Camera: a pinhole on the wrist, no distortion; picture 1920 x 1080 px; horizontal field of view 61.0 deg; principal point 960.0 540.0 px. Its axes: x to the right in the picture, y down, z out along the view. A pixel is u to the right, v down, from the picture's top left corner.
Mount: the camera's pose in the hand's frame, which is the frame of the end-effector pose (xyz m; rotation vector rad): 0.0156 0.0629 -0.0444 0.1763 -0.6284 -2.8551
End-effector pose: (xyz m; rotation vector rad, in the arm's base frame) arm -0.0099 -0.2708 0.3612 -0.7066 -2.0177 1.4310
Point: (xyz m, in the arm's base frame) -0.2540 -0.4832 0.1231
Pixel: 869.0 954.0
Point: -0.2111 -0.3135 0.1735
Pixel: 300.7 860.2
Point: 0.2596 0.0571 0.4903
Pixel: behind the camera
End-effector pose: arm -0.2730 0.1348 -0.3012 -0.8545 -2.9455 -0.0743
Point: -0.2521 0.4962 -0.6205
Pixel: 144.8 428.8
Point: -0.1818 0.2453 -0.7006
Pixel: 1026.3 971.5
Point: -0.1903 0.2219 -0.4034
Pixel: 1197.9 619.7
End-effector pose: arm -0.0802 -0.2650 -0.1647 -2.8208 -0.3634 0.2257
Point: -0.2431 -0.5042 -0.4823
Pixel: 1446.9 153.0
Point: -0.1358 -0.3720 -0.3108
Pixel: 1396.8 504.0
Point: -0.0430 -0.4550 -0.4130
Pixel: 615.8 77.1
